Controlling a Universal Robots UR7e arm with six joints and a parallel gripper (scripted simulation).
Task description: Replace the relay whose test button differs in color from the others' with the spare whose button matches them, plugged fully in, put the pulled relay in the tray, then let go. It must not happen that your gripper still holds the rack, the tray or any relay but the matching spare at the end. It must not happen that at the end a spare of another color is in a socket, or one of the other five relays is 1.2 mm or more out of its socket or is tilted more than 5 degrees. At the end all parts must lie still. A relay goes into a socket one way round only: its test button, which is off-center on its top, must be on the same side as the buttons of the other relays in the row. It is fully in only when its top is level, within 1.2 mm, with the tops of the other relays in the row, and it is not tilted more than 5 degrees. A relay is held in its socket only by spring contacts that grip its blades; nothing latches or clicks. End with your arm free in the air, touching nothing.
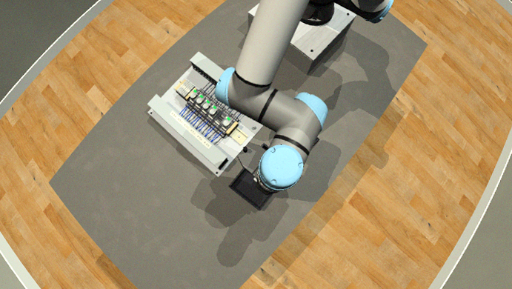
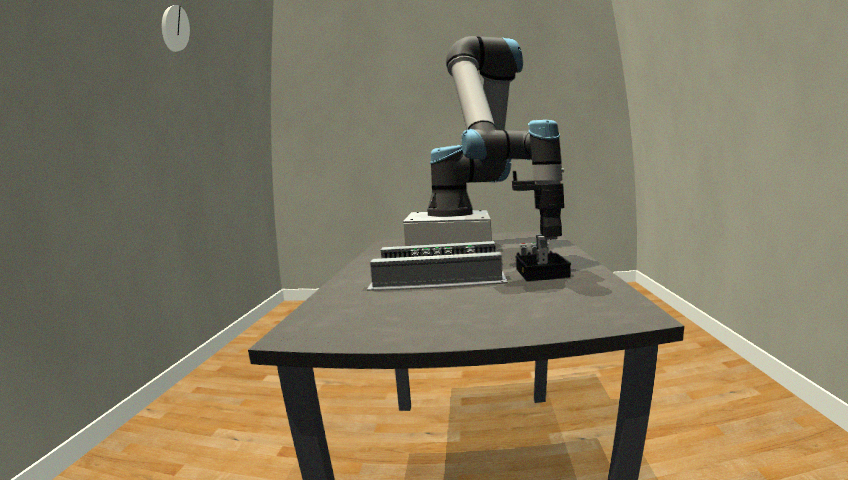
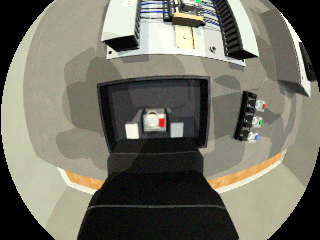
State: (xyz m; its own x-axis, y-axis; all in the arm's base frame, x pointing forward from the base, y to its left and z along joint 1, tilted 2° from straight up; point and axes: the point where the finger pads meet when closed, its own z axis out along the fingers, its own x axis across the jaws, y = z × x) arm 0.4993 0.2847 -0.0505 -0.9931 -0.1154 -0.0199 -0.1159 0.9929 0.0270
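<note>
My hand is 3 cm above the tray. Round my hand: black spare holder (19 cm behind, 1 cm to the right, 4 cm below); panel (2 cm behind, 26 cm to the right, 4 cm below).
</note>
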